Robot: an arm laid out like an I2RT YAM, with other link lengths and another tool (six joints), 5 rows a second.
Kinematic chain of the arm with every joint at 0, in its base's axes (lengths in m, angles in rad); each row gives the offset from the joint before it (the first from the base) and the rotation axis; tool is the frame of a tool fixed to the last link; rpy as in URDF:
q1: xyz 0 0 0.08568 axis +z
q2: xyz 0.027 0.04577 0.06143 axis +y
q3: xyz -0.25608 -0.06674 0 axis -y
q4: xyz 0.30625 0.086 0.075 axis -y
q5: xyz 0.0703 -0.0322 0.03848 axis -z
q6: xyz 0.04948 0 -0.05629 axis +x
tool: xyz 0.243 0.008 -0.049 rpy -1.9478 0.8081 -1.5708
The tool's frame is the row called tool.
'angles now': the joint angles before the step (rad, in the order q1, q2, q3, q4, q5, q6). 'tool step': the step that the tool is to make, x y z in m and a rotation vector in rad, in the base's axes. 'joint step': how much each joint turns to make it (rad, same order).
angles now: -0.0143 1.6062 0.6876 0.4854 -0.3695 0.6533
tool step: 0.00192 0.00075 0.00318 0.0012 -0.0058 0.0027
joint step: 0.0000 0.0004 0.0061 0.0001 -0.0030 0.0000
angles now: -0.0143 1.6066 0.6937 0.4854 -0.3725 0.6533
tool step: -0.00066 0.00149 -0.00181 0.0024 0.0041 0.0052
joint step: 0.0000 0.0061 0.0023 -0.0004 -0.0057 0.0000
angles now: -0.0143 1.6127 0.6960 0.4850 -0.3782 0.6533
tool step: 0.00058 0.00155 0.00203 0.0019 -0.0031 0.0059
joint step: 0.0000 0.0004 0.0042 -0.0010 -0.0062 -0.0008
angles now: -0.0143 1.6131 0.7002 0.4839 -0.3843 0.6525
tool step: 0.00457 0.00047 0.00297 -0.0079 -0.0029 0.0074
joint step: 0.0000 0.0095 0.0240 -0.0157 -0.0035 -0.0110
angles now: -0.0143 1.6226 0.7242 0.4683 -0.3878 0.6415
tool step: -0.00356 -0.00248 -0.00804 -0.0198 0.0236 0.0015
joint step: 0.0000 0.0007 0.0073 -0.0375 0.0074 -0.0203
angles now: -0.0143 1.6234 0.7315 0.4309 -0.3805 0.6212
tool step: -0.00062 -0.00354 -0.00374 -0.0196 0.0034 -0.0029
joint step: 0.0000 -0.0008 -0.0001 -0.0102 0.0114 -0.0175
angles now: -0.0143 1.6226 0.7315 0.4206 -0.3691 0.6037
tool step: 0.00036 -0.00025 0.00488 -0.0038 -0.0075 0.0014
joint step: 0.0000 -0.0130 0.0000 -0.0069 0.0004 -0.0042
